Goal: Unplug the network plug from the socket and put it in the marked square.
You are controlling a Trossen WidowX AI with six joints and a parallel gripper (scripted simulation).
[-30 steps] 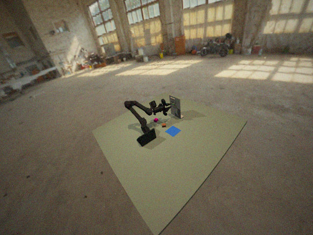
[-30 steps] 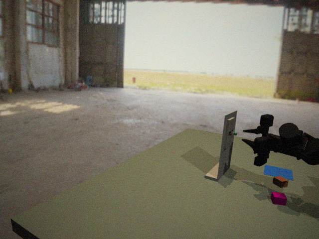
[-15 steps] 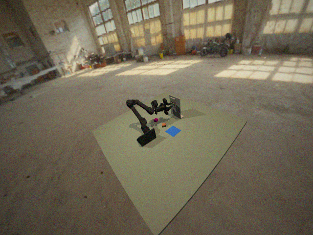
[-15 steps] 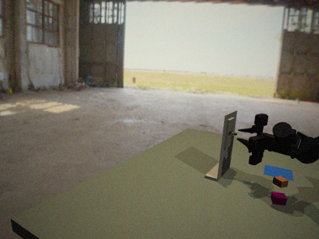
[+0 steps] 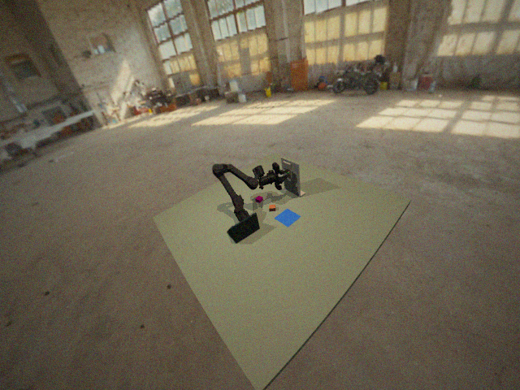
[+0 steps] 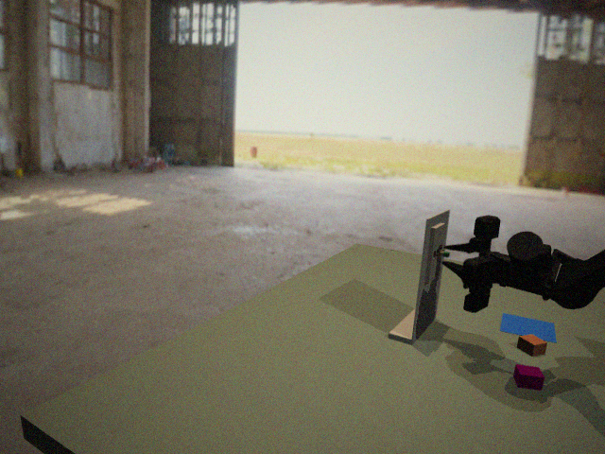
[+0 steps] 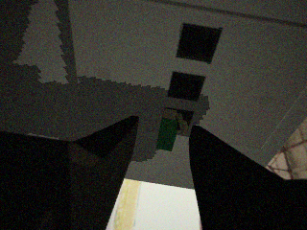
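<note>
The blue marked square lies 180 mm below my gripper tip, 180 mm behind it and 170 mm to the right of it. Round my gripper tip: green network plug (10 mm ahead, 10 mm above); then grey upright panel (60 mm below, 30 mm ahead, 10 mm to the left).
</note>
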